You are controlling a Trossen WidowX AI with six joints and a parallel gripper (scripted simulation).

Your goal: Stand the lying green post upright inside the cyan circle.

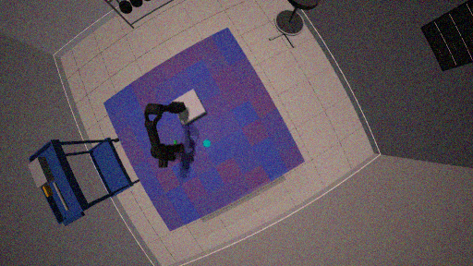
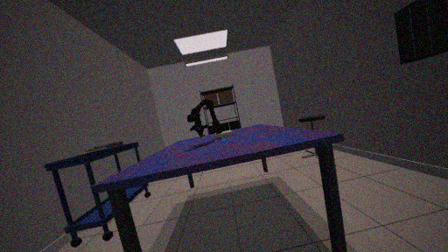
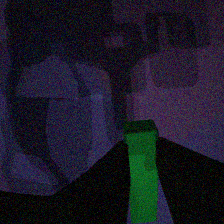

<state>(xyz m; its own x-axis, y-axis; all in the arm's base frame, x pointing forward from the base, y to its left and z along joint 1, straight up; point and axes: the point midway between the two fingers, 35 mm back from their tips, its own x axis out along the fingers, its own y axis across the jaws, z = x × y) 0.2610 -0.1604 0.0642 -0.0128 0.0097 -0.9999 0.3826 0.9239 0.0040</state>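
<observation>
Right now my gripper tip is 210 mm to the right of the cyan circle, 70 mm short of it and 70 mm above it. From my gripper tip the other things lie so: green post (20 mm behind, 10 mm to the left).
</observation>
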